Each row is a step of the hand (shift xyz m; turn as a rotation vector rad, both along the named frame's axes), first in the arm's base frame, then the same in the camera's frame.
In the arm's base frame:
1: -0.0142 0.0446 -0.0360 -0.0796 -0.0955 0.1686
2: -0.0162 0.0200 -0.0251 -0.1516 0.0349 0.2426
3: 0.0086 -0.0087 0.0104 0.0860 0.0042 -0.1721
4: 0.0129 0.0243 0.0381 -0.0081 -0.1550 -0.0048
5: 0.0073 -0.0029 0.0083 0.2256 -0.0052 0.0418
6: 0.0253 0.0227 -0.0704 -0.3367 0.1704 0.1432
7: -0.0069 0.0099 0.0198 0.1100 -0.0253 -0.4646
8: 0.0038 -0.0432 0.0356 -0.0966 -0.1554 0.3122
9: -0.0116 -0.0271 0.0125 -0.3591 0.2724 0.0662
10: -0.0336 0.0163 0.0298 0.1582 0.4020 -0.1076
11: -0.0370 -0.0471 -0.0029 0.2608 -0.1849 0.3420
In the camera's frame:
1: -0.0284 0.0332 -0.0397 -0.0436 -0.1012 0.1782
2: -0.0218 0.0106 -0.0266 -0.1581 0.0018 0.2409
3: 0.0109 -0.0041 0.0110 0.0818 0.0181 -0.1732
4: 0.0029 0.0307 0.0354 0.0471 -0.1476 0.0098
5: 0.0077 0.0006 0.0084 0.2123 0.0785 0.0381
6: 0.0168 0.0235 -0.0726 -0.3774 0.0535 0.1326
7: -0.0103 0.0086 0.0189 0.1194 -0.0283 -0.4621
8: 0.0182 -0.0356 0.0394 -0.0407 -0.1495 0.3270
9: -0.0015 -0.0282 0.0152 -0.4331 0.1334 0.0469
10: -0.0377 0.0061 0.0287 0.0082 0.4200 -0.1474
11: -0.0180 -0.0572 0.0022 0.3036 -0.0483 0.3531

